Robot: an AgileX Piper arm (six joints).
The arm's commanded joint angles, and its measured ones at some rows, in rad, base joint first. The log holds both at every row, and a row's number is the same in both.
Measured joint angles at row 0: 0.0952 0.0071 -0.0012 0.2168 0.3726 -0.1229
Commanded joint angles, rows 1 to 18: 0.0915 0.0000 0.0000 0.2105 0.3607 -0.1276; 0.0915 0.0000 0.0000 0.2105 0.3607 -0.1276; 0.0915 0.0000 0.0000 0.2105 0.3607 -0.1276; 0.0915 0.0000 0.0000 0.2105 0.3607 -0.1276; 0.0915 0.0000 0.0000 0.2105 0.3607 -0.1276; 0.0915 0.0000 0.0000 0.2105 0.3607 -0.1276; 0.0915 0.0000 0.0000 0.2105 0.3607 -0.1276; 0.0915 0.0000 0.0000 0.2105 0.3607 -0.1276; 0.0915 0.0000 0.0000 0.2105 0.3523 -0.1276; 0.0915 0.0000 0.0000 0.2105 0.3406 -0.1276; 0.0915 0.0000 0.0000 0.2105 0.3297 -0.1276; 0.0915 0.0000 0.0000 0.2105 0.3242 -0.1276; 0.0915 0.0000 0.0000 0.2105 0.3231 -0.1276; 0.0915 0.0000 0.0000 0.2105 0.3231 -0.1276; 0.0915 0.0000 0.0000 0.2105 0.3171 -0.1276; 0.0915 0.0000 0.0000 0.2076 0.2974 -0.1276; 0.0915 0.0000 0.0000 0.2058 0.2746 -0.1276; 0.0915 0.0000 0.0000 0.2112 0.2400 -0.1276
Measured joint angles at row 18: 0.0952 0.0071 -0.0012 0.2168 0.3297 -0.1229
